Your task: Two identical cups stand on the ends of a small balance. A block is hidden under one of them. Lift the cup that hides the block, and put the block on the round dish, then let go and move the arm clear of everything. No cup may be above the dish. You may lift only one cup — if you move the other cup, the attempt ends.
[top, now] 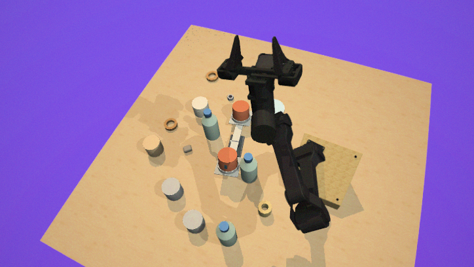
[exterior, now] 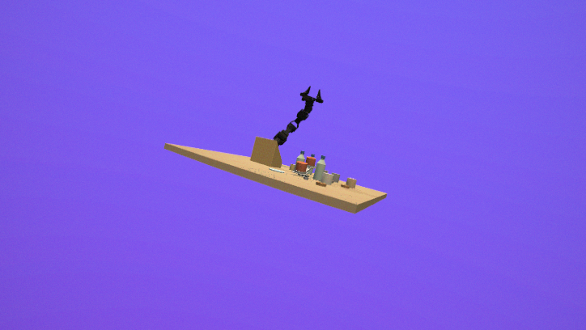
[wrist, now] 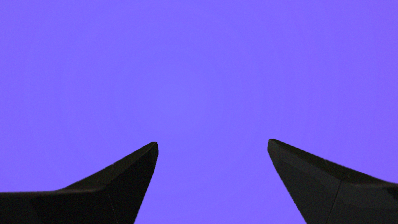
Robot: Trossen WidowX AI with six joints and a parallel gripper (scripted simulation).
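The orange cup is 180 mm ahead of my gripper tip, 210 mm to the right of it and 610 mm below it. Round my gripper tip: pale round dish (80 mm ahead, 310 mm to the right, 670 mm below); then grey block (170 mm ahead, 190 mm to the right, 630 mm below); then balance (130 mm ahead, 60 mm to the right, 630 mm below).
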